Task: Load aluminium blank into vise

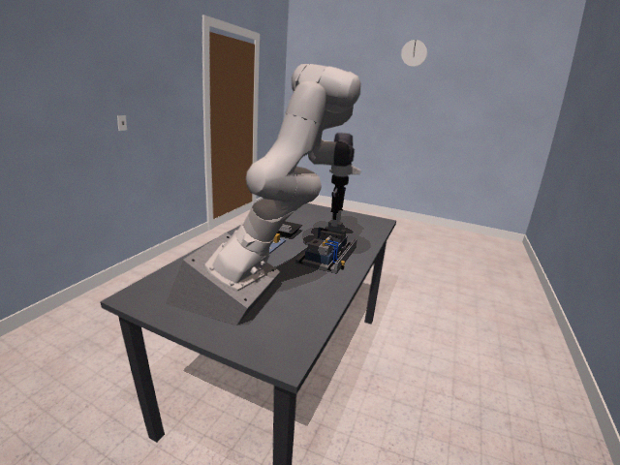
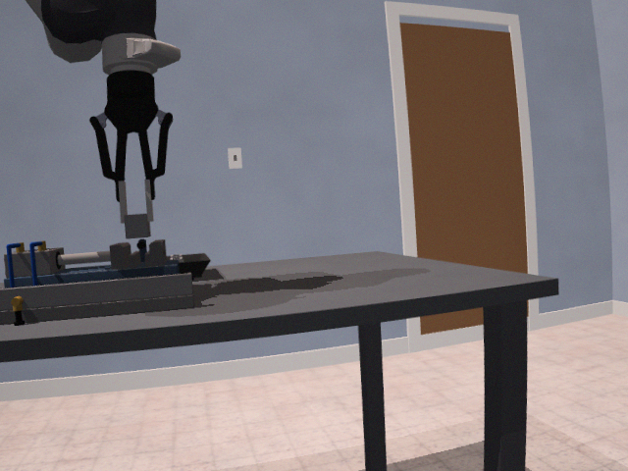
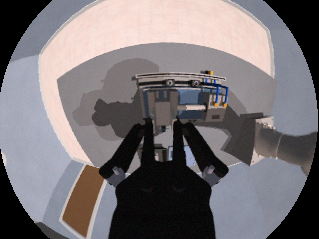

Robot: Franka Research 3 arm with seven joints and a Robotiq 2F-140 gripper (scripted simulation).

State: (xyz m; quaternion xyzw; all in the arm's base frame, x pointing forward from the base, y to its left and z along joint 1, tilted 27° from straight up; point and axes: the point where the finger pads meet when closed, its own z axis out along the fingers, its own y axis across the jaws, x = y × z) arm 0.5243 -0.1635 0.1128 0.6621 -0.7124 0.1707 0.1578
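My hand is 5 cm to the right of the work stop and 7 cm above it. From my hand the other things lie so: vise guard rail (8 cm behind, 8 cm to the right, 13 cm below); then vise (7 cm behind, 1 cm to the left, 12 cm below); then brass blank (5 cm behind, 29 cm to the left, 13 cm below).
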